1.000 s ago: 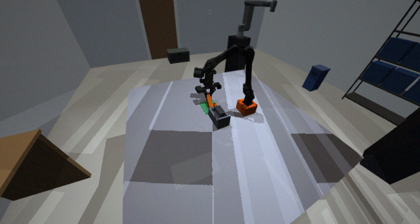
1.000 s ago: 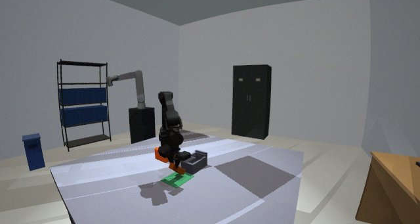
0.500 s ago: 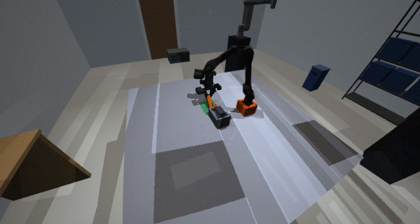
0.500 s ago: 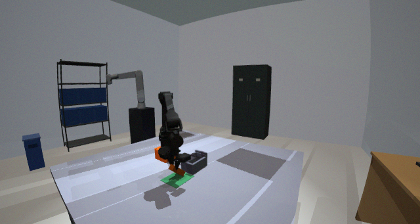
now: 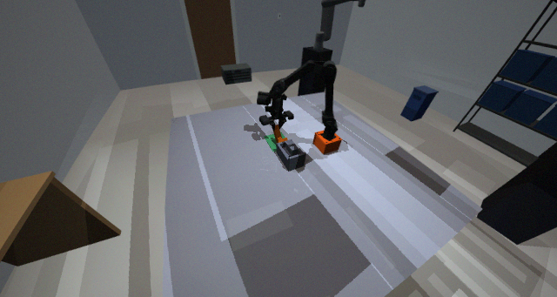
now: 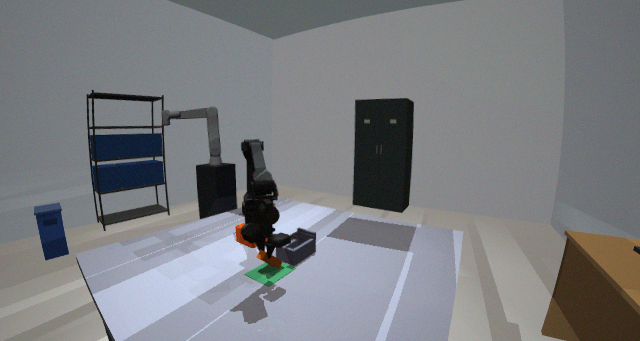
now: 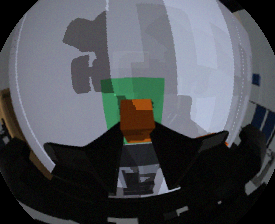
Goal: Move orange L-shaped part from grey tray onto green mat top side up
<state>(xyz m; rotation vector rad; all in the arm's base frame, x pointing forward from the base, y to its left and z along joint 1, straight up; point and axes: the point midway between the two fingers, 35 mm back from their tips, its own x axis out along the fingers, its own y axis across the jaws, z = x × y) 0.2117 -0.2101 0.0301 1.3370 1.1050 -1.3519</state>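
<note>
Right now my gripper tip is 3 cm to the right of the orange L-shaped part, 3 cm above it and 1 cm past it. The rest, counted from my gripper tip: green mat: 8 cm below, 2 cm to the left.
</note>
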